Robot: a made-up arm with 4 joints. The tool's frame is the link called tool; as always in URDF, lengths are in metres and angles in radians. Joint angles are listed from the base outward.
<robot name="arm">
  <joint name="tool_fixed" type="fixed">
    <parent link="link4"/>
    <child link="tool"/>
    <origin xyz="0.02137 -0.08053 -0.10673" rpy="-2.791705 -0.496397 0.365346"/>
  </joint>
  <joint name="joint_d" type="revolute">
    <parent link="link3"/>
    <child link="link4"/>
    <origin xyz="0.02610 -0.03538 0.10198" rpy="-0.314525 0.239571 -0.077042"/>
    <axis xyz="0 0 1"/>
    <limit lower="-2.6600" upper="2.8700"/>
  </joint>
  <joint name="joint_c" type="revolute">
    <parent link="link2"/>
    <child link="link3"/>
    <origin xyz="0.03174 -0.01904 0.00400" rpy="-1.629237 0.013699 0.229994"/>
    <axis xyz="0 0 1"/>
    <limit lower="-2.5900" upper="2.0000"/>
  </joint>
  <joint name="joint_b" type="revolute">
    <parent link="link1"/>
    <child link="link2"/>
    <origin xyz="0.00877 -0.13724 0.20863" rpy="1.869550 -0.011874 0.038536"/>
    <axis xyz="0 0 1"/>
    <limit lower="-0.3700" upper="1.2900"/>
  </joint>
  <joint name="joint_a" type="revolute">
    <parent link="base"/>
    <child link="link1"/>
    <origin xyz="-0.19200 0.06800 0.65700" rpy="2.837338 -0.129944 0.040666"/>
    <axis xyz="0 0 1"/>
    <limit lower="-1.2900" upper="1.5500"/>
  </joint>
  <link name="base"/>
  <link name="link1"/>
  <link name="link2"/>
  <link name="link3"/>
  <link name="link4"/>
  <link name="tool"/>
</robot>
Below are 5 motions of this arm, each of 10 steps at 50 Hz.
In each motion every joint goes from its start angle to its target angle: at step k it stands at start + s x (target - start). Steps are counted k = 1, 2, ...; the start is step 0. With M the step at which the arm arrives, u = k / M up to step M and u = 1 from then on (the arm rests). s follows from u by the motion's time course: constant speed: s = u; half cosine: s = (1 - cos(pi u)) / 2; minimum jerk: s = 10 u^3 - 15 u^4 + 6 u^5.
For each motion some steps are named. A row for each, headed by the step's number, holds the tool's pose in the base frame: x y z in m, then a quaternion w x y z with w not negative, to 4 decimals.
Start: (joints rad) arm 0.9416 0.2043 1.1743 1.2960
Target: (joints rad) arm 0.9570 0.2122 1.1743 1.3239
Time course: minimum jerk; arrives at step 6
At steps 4, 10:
4: -0.0043 -0.0493 0.4730 0.2578 -0.0236 0.2214 0.9402
10: -0.0048 -0.0496 0.4730 0.2616 -0.0224 0.2216 0.9391

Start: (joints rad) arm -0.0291 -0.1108 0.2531 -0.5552
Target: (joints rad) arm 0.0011 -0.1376 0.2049 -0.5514
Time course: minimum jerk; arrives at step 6
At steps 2, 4, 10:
2: -0.1219 0.2827 0.4039 0.9873 -0.0253 0.1366 -0.0767
4: -0.1207 0.2825 0.4053 0.9890 -0.0240 0.1267 -0.0721
10: -0.1202 0.2823 0.4058 0.9896 -0.0236 0.1231 -0.0705

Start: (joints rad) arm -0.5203 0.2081 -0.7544 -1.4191
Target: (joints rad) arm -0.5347 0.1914 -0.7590 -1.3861
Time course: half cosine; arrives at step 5
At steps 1, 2, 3, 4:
1: -0.3080 0.1007 0.4497 0.3879 -0.1869 0.3152 0.8458
2: -0.3089 0.1004 0.4495 0.3901 -0.1874 0.3141 0.8450
3: -0.3101 0.1001 0.4491 0.3929 -0.1881 0.3126 0.8441
4: -0.3110 0.0998 0.4488 0.3951 -0.1886 0.3115 0.8434

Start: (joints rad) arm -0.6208 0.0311 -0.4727 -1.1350
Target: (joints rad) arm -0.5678 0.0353 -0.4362 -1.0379
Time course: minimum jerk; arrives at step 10
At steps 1, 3, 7, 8, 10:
1: -0.3435 0.1337 0.4267 0.5986 -0.2098 0.2926 0.7155
3: -0.3430 0.1370 0.4260 0.6095 -0.2072 0.2930 0.7069
7: -0.3395 0.1512 0.4230 0.6556 -0.1957 0.2941 0.6674
8: -0.3388 0.1535 0.4225 0.6626 -0.1938 0.2941 0.6610
10: -0.3385 0.1547 0.4222 0.6664 -0.1927 0.2941 0.6574

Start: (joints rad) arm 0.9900 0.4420 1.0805 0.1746
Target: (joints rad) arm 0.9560 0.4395 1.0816 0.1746
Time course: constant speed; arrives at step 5
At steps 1, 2, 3, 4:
1: 0.0904 -0.0193 0.4137 0.2864 0.1119 0.1109 -0.9451
2: 0.0904 -0.0177 0.4133 0.2893 0.1106 0.1109 -0.9444
3: 0.0905 -0.0162 0.4128 0.2921 0.1092 0.1108 -0.9436
4: 0.0905 -0.0147 0.4124 0.2950 0.1078 0.1108 -0.9429

